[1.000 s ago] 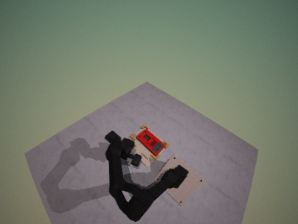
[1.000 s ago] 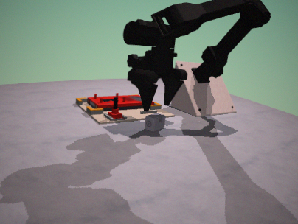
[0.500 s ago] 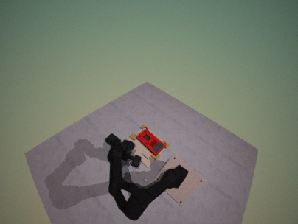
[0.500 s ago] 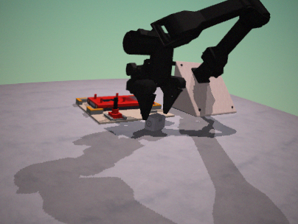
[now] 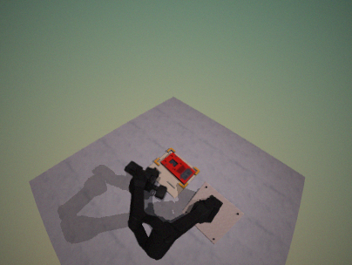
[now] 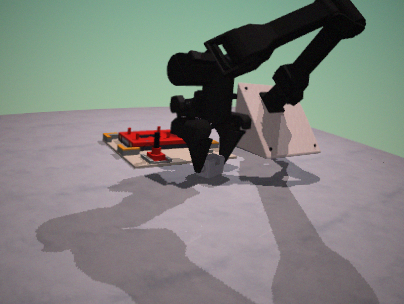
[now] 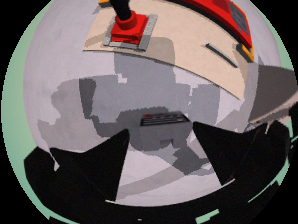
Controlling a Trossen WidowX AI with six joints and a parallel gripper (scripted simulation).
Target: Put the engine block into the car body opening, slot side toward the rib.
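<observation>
The black upright peg lies 110 mm to the right of my gripper tip, 60 mm ahead of it and 20 mm above it. Also, from my gripper tip: tan base plate: 200 mm to the right; grey engine block: 10 mm above.
</observation>
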